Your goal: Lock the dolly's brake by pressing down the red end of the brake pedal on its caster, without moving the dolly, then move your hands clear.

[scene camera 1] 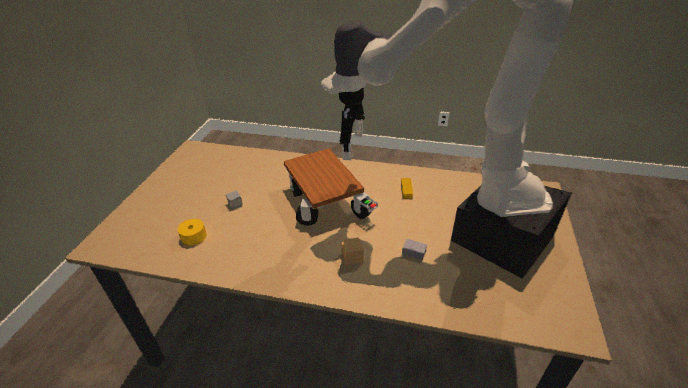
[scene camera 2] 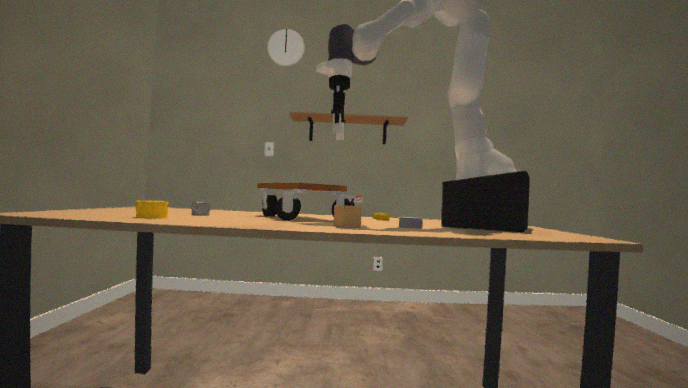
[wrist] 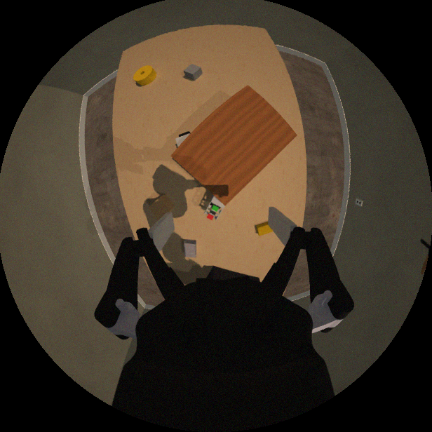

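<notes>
The dolly (scene camera 1: 323, 176) (scene camera 2: 301, 187) (wrist: 237, 142) has a reddish-brown wooden deck and stands on its casters on the table. The brake pedal (scene camera 1: 368, 202) (wrist: 214, 209) is on the caster at the deck's near-right corner in scene camera 1, and has a green end toward the deck and a red end (scene camera 1: 373, 205) (scene camera 2: 358, 198) (wrist: 210, 217) pointing outward. In scene camera 2 the red end shows small above the orange block. My gripper (scene camera 1: 352, 145) (scene camera 2: 338, 131) (wrist: 220, 218) is open and empty, pointing down high above the table. In the wrist view the pedal shows between the fingers, well below them.
An orange block (scene camera 1: 352, 251) (scene camera 2: 347, 216) and a grey-violet block (scene camera 1: 414, 250) (scene camera 2: 410, 222) (wrist: 190, 248) lie near the pedal. A yellow bar (scene camera 1: 407, 188) (scene camera 2: 381, 216) lies behind it. A yellow cylinder (scene camera 1: 192, 232) (wrist: 145, 75) and grey block (scene camera 1: 234, 200) (wrist: 193, 72) are beyond the dolly.
</notes>
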